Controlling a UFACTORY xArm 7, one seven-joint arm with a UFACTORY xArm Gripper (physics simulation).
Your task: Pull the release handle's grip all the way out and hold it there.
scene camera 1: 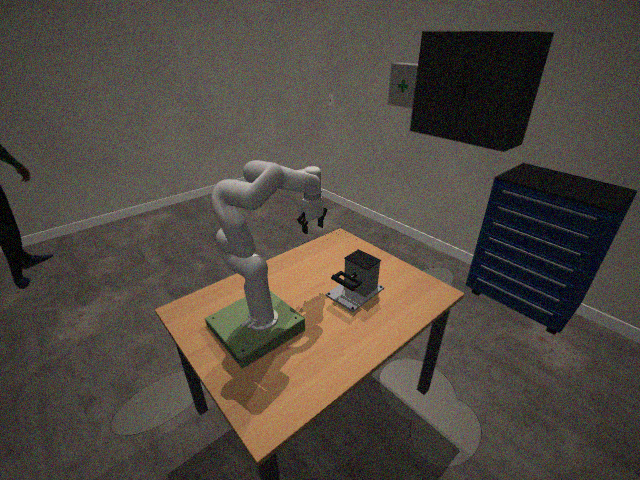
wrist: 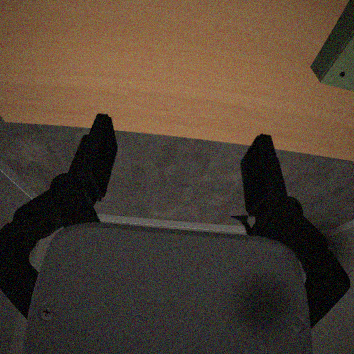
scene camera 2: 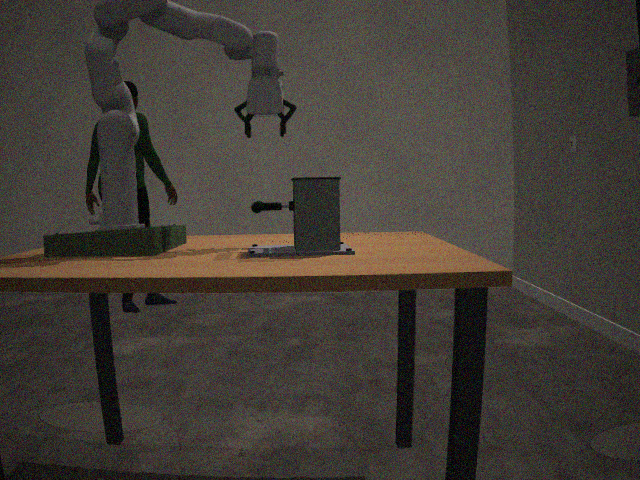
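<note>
The release handle has a black loop-shaped grip (scene camera 1: 346, 282) (scene camera 2: 258, 207) that points from the side of an upright grey box (scene camera 1: 370, 276) (scene camera 2: 316, 214) toward the arm's base. In scene camera 2 a short thin rod shows between grip and box. The box stands on a light metal plate (scene camera 1: 338, 300) (scene camera 2: 271, 251) on the table. My gripper (scene camera 1: 313, 228) (scene camera 2: 265, 135) (wrist: 182, 138) is open and empty, fingers pointing down. It hangs well above grip height, and in scene camera 1 toward the table's back edge, apart from the grip. The handle does not show in the wrist view.
The arm stands on a green block (scene camera 1: 222, 321) (scene camera 2: 103, 243) (wrist: 340, 62) on the wooden table (scene camera 1: 336, 356) (scene camera 2: 413, 263) (wrist: 175, 60). A blue drawer cabinet (scene camera 1: 537, 248) stands beyond the table. A black box (scene camera 1: 480, 87) is on the wall. A person (scene camera 1: 9, 227) (scene camera 2: 148, 149) stands behind.
</note>
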